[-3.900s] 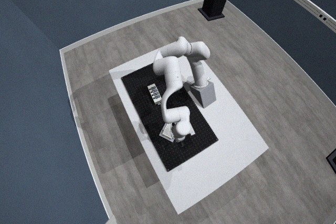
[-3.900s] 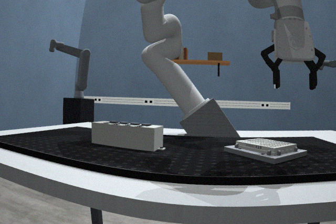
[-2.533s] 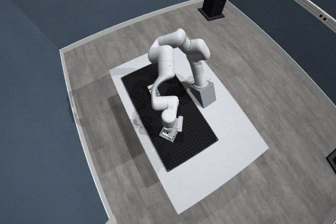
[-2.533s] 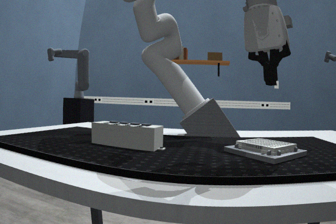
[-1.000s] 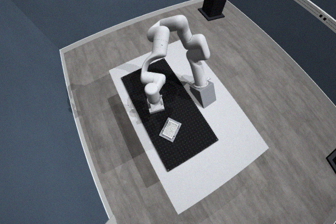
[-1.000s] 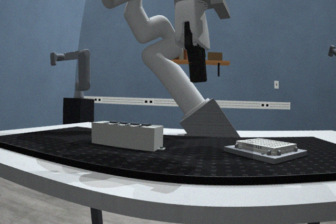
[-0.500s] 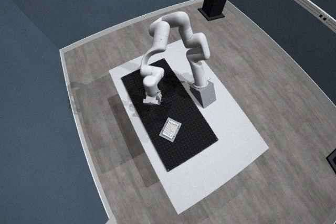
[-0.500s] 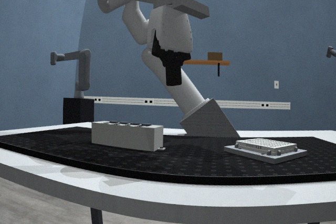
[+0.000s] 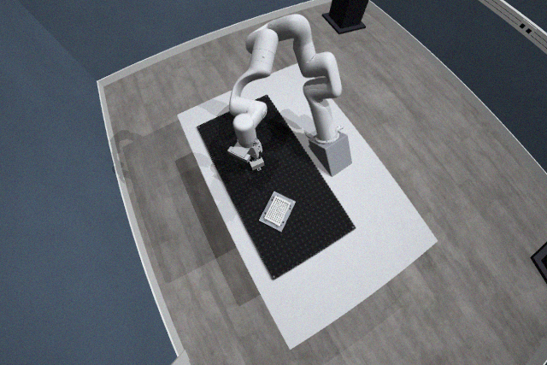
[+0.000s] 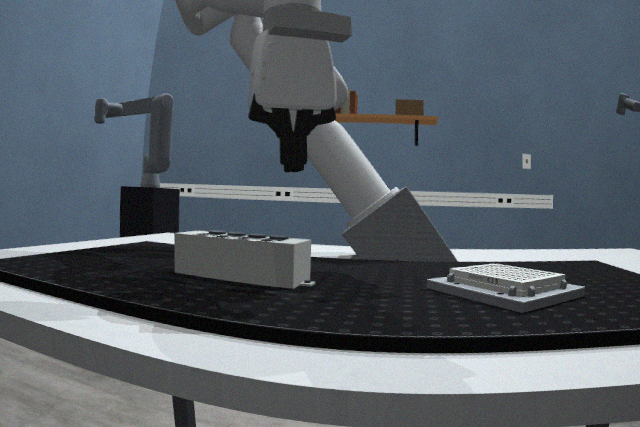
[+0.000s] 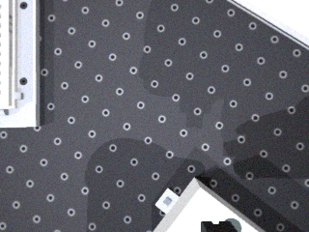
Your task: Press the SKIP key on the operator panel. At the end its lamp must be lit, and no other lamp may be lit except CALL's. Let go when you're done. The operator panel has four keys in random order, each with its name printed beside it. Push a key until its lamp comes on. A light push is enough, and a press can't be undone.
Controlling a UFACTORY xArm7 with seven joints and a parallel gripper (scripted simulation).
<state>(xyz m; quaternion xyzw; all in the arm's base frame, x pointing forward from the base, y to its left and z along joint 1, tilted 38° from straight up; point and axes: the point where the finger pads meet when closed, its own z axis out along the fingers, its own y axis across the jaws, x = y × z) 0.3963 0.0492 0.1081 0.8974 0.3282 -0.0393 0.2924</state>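
Now: the operator panel 12 cm below my hand, 7 cm to the right of it and 3 cm behind it.
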